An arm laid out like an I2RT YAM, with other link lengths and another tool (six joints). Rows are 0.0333 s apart.
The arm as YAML. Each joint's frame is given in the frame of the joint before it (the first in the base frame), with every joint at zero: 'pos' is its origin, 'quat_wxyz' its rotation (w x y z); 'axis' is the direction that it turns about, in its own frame. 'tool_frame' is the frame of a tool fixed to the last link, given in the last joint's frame.
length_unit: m
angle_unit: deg
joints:
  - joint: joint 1
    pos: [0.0, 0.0, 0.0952]
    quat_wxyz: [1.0, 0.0, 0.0, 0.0]
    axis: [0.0, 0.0, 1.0]
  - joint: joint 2
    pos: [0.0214, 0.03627, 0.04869]
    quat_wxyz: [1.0, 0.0, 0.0, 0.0]
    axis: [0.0, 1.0, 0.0]
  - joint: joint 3
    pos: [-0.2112, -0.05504, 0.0]
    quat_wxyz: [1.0, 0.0, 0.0, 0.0]
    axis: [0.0, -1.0, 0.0]
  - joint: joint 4
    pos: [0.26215, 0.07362, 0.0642]
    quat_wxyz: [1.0, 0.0, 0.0, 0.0]
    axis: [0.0, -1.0, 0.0]
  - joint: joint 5
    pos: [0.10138, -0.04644, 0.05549]
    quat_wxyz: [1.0, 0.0, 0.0, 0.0]
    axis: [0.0, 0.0, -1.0]
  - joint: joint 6
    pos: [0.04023, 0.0, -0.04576]
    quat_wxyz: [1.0, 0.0, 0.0, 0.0]
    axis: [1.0, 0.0, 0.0]
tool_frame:
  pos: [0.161, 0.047, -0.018]
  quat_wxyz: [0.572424, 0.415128, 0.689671, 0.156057]
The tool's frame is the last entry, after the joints.
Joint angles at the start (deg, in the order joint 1, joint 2, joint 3, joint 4, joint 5, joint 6):
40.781 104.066 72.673 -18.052 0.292 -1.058
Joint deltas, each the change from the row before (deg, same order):
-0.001 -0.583 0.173 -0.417 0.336 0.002
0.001 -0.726 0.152 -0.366 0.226 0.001
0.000 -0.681 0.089 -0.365 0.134 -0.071
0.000 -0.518 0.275 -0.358 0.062 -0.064
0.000 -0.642 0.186 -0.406 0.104 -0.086
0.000 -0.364 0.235 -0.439 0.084 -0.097
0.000 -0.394 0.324 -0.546 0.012 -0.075
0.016 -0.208 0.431 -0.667 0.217 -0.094
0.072 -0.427 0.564 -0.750 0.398 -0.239
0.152 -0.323 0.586 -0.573 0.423 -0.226
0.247 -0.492 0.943 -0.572 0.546 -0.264
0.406 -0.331 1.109 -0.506 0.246 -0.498
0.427 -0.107 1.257 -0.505 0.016 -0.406
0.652 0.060 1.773 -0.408 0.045 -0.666
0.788 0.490 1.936 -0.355 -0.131 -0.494
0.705 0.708 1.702 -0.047 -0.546 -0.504
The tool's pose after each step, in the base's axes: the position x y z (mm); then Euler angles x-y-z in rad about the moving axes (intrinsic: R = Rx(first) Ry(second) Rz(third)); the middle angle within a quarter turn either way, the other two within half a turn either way. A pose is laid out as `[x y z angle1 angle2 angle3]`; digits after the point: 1 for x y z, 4 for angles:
[359.6 380.0 35.8 -3.0970 0.4864 -2.9298]
[360.7 379.9 42.0 -3.0946 0.4952 -2.9274]
[361.1 379.6 47.3 -3.0921 0.5023 -2.9270]
[361.9 380.0 52.7 -3.0880 0.5090 -2.9275]
[362.4 379.9 58.3 -3.0849 0.5161 -2.9279]
[362.6 379.6 61.7 -3.0845 0.5196 -2.9284]
[362.6 379.5 65.9 -3.0828 0.5225 -2.9295]
[362.9 378.9 68.7 -3.0866 0.5247 -2.9284]
[363.7 378.5 74.0 -3.0900 0.5330 -2.9284]
[364.4 378.9 79.3 -3.0917 0.5425 -2.9295]
[366.2 380.8 88.9 -3.0884 0.5603 -2.9317]
[366.5 384.7 98.8 -3.0775 0.5776 -2.9451]
[366.3 389.5 108.2 -3.0630 0.5911 -2.9609]
[366.1 397.1 120.7 -3.0405 0.6117 -2.9859]
[364.7 406.3 131.2 -3.0150 0.6261 -3.0142]
[362.5 415.9 139.0 -2.9846 0.6343 -3.0472]

